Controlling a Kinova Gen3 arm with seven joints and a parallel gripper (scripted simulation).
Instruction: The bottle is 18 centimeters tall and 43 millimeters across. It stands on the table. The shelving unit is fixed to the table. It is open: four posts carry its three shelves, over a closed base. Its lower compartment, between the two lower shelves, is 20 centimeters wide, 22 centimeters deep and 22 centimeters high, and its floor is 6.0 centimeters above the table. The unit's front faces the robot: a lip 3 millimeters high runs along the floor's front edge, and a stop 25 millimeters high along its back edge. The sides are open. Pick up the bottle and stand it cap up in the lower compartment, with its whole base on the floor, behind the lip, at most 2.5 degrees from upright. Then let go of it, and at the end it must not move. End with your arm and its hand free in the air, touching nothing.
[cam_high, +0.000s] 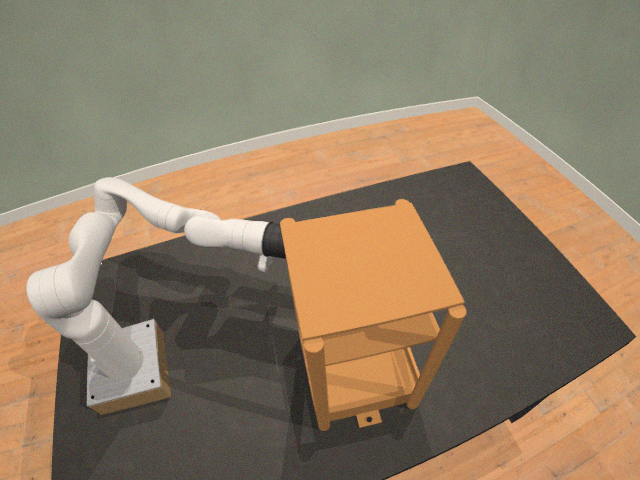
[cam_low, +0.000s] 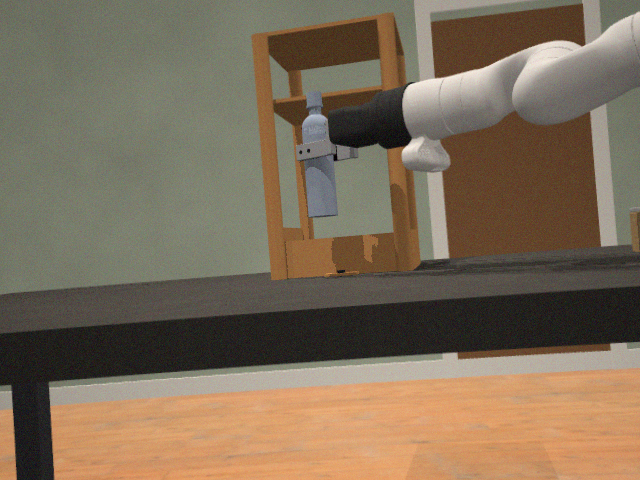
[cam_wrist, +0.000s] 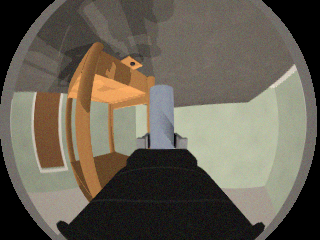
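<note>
My gripper is now 18 cm to the left of the shelving unit, 6 cm past it and 2 cm below it. Also, from my hand: bottle (2 cm above).
</note>
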